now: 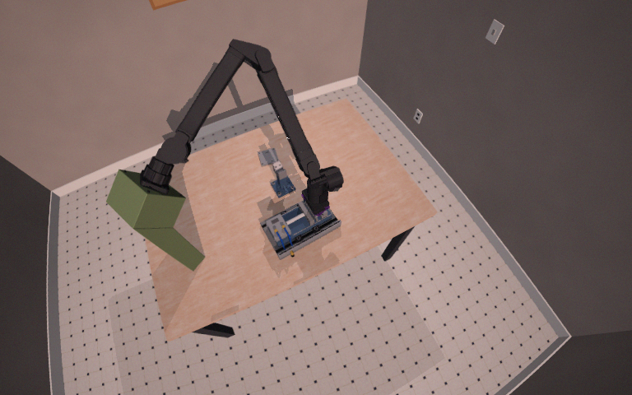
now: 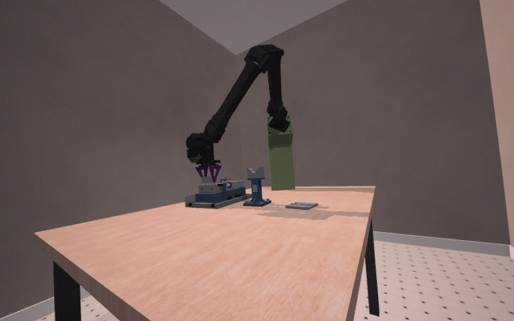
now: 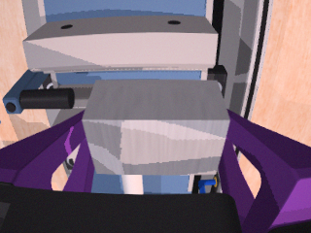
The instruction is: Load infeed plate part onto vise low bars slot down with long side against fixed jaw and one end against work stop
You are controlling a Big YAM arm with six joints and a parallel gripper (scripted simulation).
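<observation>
The part is 1 cm below my hand. Round my hand: fixed jaw 4 cm below, 3 cm to the left, 2 cm ahead; then work stop rod 6 cm to the left, 3 cm below, 3 cm behind; then moving jaw 4 cm below, 4 cm behind.
</observation>
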